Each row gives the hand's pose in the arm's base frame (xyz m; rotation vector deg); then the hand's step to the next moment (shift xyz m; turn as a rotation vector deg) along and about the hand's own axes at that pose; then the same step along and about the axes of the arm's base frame.
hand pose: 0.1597 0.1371 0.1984 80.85 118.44 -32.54
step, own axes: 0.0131 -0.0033 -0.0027 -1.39 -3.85 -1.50
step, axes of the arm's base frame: -0.0074 0.0096 -0.0066 -3.53 -1.39 2.15
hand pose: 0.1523 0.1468 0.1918 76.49 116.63 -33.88
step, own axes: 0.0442 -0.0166 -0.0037 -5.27 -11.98 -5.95
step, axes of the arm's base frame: -0.0291 0.0244 -0.0283 -11.03 -4.07 8.28
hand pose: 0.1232 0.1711 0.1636 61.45 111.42 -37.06
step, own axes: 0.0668 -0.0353 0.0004 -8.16 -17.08 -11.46
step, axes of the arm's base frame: -0.0513 0.0116 -0.0543 -16.71 -3.91 13.97
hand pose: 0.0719 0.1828 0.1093 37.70 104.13 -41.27
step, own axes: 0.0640 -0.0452 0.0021 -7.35 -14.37 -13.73
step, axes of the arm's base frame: -0.0520 -0.0251 -0.0530 -16.41 -0.34 13.40
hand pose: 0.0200 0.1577 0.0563 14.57 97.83 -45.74
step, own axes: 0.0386 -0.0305 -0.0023 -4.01 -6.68 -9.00
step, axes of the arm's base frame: -0.0304 -0.0304 -0.0241 -9.48 1.62 7.02
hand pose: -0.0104 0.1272 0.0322 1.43 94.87 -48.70
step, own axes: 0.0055 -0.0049 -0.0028 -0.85 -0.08 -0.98
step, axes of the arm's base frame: -0.0062 -0.0044 -0.0022 -0.62 0.83 0.79
